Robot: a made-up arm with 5 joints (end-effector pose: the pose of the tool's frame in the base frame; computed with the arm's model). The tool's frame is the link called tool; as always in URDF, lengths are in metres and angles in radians. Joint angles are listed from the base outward.
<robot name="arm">
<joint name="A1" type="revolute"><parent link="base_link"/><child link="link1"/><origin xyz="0 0 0.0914" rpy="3.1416 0 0"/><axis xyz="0 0 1"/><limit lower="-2.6" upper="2.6" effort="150" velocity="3.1"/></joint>
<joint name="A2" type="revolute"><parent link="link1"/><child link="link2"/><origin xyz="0.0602 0.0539 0.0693" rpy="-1.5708 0 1.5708"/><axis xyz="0 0 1"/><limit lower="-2.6" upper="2.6" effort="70" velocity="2.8"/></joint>
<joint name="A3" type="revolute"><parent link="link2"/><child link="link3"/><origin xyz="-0.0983 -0.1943 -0.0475" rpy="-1.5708 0 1.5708"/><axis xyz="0 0 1"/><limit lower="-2.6" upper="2.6" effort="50" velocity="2.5"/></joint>
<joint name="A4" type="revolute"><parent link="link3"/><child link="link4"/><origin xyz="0.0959 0.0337 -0.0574" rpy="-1.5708 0 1.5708"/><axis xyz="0 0 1"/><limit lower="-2.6" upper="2.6" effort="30" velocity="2.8"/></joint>
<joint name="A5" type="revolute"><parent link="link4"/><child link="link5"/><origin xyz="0.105 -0.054 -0.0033" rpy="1.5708 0 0"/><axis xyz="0 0 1"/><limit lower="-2.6" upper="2.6" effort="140" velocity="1.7"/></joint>
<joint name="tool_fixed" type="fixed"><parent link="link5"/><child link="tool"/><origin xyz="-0.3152 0.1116 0.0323" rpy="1.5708 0 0"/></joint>
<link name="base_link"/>
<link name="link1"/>
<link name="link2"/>
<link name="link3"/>
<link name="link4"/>
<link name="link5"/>
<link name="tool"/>
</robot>
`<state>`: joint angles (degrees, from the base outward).
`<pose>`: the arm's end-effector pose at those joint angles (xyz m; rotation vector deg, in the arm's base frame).
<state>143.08 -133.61 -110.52 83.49 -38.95</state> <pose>-0.2653 -0.0507 0.1262 -36.26 29.37 1.27</pose>
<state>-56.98 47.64 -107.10 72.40 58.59</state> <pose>-0.0539 -0.2142 -0.2840 45.88 -22.22 61.25</pose>
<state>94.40 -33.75 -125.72 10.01 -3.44</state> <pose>0.2284 -0.2394 -0.1369 -85.71 -126.51 -85.72</pose>
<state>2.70 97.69 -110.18 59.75 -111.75</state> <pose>0.1605 0.0776 0.2019 -33.21 146.03 -45.86</pose>
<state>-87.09 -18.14 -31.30 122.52 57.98</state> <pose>-0.0087 0.1116 0.2206 45.23 79.93 -23.50</pose>
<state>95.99 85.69 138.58 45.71 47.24</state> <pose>-0.4250 -0.2618 -0.2421 -31.06 -56.80 48.12</pose>
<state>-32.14 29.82 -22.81 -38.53 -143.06</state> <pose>0.2112 0.4070 -0.2277 82.14 -131.36 75.20</pose>
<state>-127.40 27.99 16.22 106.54 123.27</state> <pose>-0.0918 0.2917 0.2696 -16.61 90.30 7.02</pose>
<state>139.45 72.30 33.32 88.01 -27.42</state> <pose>-0.3315 0.1956 -0.2524 81.63 -82.02 78.10</pose>
